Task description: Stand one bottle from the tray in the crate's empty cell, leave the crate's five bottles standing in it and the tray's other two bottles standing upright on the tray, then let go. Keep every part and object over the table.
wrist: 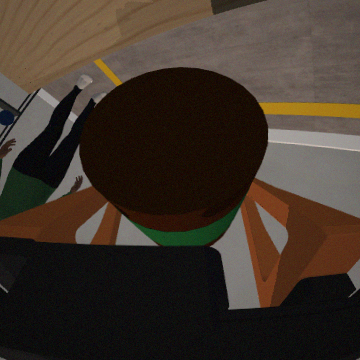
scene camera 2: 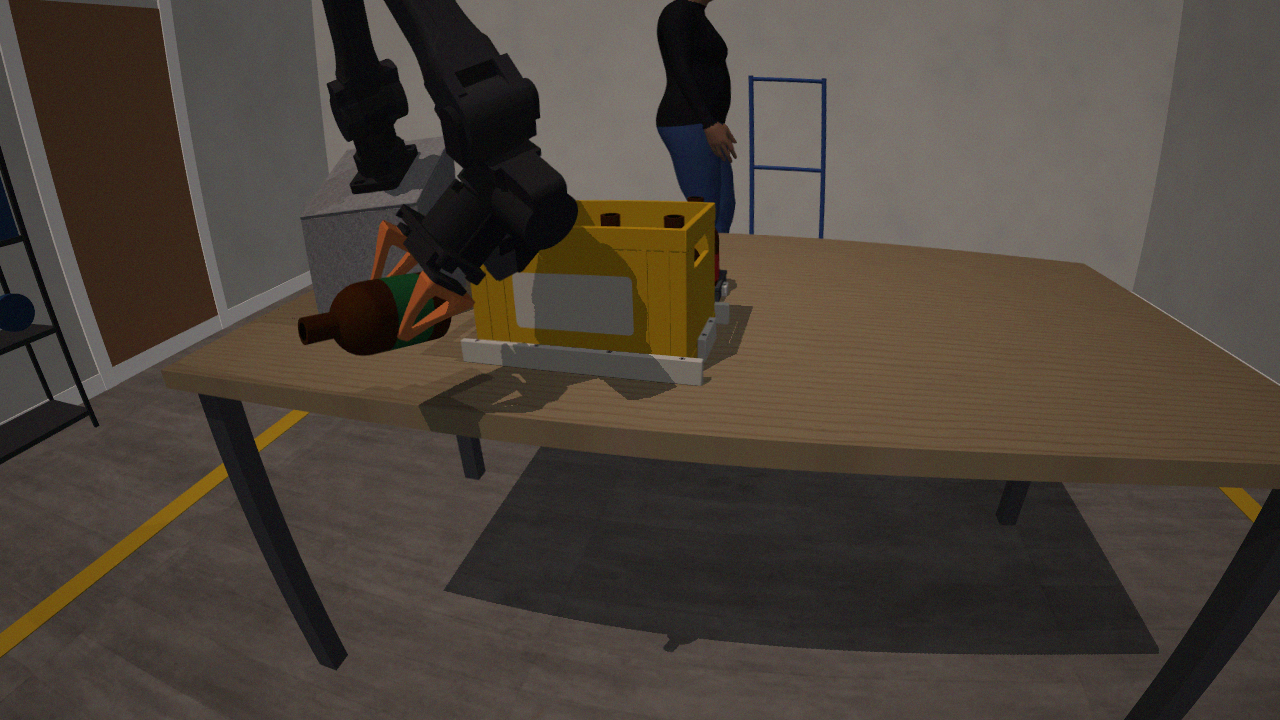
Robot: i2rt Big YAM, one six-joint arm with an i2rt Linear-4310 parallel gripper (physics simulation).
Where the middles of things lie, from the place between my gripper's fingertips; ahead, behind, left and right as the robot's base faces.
I see the brown bottle (scene camera 2: 364, 318) 1 cm to the right of my hand.
